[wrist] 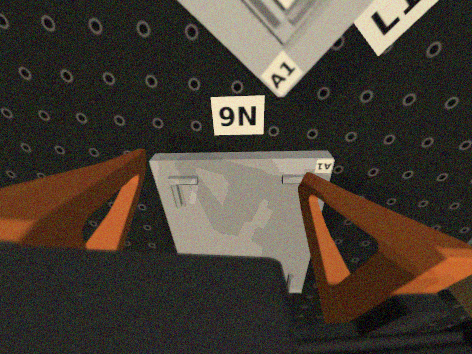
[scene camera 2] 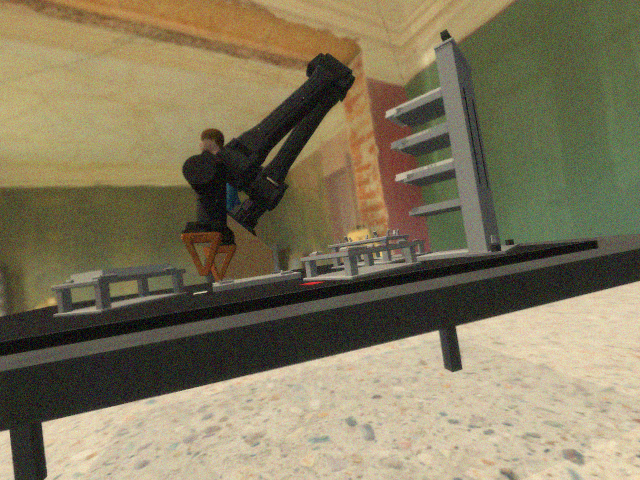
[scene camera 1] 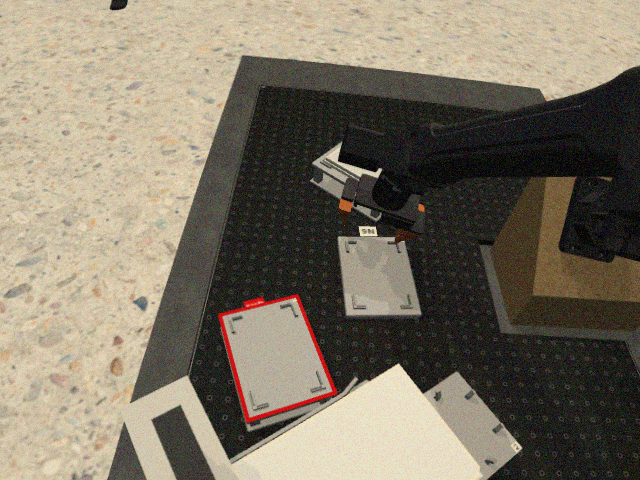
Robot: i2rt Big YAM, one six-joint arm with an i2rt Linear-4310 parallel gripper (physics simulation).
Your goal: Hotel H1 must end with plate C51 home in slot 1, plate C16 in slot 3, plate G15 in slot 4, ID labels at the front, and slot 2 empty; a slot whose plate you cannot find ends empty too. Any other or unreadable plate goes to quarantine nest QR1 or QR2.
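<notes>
My gripper is open and empty, its orange fingers over the rear edge of a low grey nest. The nest has corner brackets and no plate; the label beside it reads N6, upside down in the wrist view. Behind it a raised stand bears a pale stepped piece; its label starts "L1". The hotel tower has four shelves; whether plates lie on them I cannot tell. No plate ID is readable.
A red-edged nest stands front left, its tag unreadable. A cream panel hides part of a grey bracketed stand. A brown pedestal stands under the arm. A person is behind the arm.
</notes>
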